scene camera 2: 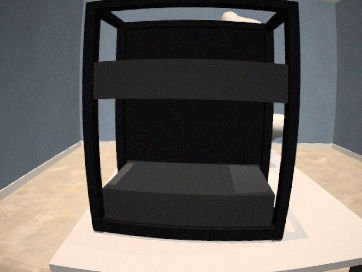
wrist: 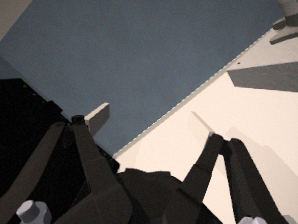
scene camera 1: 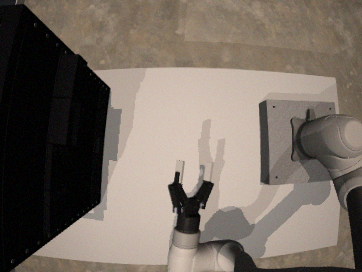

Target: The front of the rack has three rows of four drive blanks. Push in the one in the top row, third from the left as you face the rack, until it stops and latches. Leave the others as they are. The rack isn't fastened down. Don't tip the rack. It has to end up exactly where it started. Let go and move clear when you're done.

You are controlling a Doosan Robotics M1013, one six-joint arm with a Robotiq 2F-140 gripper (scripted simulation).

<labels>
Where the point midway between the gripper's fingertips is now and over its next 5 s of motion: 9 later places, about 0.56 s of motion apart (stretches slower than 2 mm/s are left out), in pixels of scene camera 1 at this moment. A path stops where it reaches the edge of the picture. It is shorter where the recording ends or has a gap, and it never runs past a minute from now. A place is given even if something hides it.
My gripper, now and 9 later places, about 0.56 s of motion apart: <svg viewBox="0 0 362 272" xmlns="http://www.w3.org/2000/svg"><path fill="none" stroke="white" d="M196 161L193 157L183 144L169 126L158 113L153 106L149 107L127 117L98 129L87 131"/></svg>
</labels>
